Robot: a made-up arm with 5 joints. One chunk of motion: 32 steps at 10 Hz.
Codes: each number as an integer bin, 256 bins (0 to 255) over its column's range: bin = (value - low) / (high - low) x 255, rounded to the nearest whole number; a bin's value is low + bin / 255 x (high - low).
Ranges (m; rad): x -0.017..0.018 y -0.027..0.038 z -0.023..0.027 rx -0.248..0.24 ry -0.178..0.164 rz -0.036..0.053
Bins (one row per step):
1: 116 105 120 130 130 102
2: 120 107 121 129 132 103
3: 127 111 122 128 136 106
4: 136 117 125 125 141 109
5: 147 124 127 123 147 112
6: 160 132 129 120 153 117
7: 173 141 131 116 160 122
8: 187 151 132 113 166 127
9: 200 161 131 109 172 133
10: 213 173 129 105 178 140
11: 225 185 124 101 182 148
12: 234 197 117 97 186 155
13: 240 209 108 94 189 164
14: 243 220 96 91 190 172
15: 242 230 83 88 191 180
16: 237 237 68 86 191 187
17: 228 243 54 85 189 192
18: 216 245 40 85 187 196
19: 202 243 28 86 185 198
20: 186 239 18 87 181 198
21: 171 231 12 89 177 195
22: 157 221 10 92 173 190
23: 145 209 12 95 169 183
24: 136 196 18 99 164 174
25: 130 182 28 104 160 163
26: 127 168 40 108 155 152
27: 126 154 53 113 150 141
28: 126 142 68 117 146 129
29: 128 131 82 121 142 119
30: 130 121 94 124 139 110
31: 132 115 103 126 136 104
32: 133 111 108 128 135 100
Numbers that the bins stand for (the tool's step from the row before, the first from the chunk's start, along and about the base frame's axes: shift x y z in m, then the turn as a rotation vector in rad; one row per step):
1: -0.00108 -0.00024 0.00053 0.00078 -0.00365 -0.00040
2: -0.00053 0.00027 0.00073 -0.00113 -0.00096 -0.00005
3: 0.00043 0.00129 0.00092 -0.00304 0.00440 0.00100
4: 0.00167 0.00282 0.00151 -0.00878 0.01111 0.00204
5: 0.00318 0.00461 0.00190 -0.01261 0.01915 0.00309
6: 0.00496 0.00665 0.00229 -0.01835 0.02720 0.00484
7: 0.00675 0.00894 0.00269 -0.02601 0.03659 0.00658
8: 0.00867 0.01149 0.00288 -0.03175 0.04464 0.00833
9: 0.01045 0.01404 0.00269 -0.03940 0.05268 0.01042
10: 0.01224 0.01710 0.00229 -0.04706 0.06073 0.01286
11: 0.01388 0.02016 0.00131 -0.05471 0.06609 0.01565
12: 0.01512 0.02322 -0.00006 -0.06237 0.07146 0.01810
13: 0.01594 0.02627 -0.00182 -0.06811 0.07548 0.02124
14: 0.01635 0.02908 -0.00418 -0.07385 0.07682 0.02403
15: 0.01622 0.03163 -0.00673 -0.07959 0.07816 0.02682
16: 0.01553 0.03341 -0.00967 -0.08342 0.07816 0.02927
17: 0.01429 0.03494 -0.01241 -0.08533 0.07548 0.03101
18: 0.01265 0.03545 -0.01516 -0.08533 0.07280 0.03241
19: 0.01073 0.03494 -0.01751 -0.08342 0.07012 0.03311
20: 0.00853 0.03392 -0.01947 -0.08151 0.06475 0.03311
21: 0.00647 0.03188 -0.02065 -0.07768 0.05939 0.03206
22: 0.00455 0.02933 -0.02104 -0.07194 0.05402 0.03031
23: 0.00290 0.02627 -0.02065 -0.06620 0.04866 0.02787
24: 0.00167 0.02296 -0.01947 -0.05854 0.04195 0.02473
25: 0.00084 0.01939 -0.01751 -0.04897 0.03659 0.02089
26: 0.00043 0.01582 -0.01516 -0.04132 0.02988 0.01705
27: 0.00029 0.01225 -0.01261 -0.03175 0.02318 0.01321
28: 0.00029 0.00920 -0.00967 -0.02409 0.01781 0.00902
29: 0.00057 0.00639 -0.00692 -0.01644 0.01245 0.00553
30: 0.00084 0.00384 -0.00457 -0.01070 0.00842 0.00239
31: 0.00112 0.00231 -0.00280 -0.00687 0.00440 0.00030
32: 0.00125 0.00129 -0.00182 -0.00304 0.00306 -0.00110

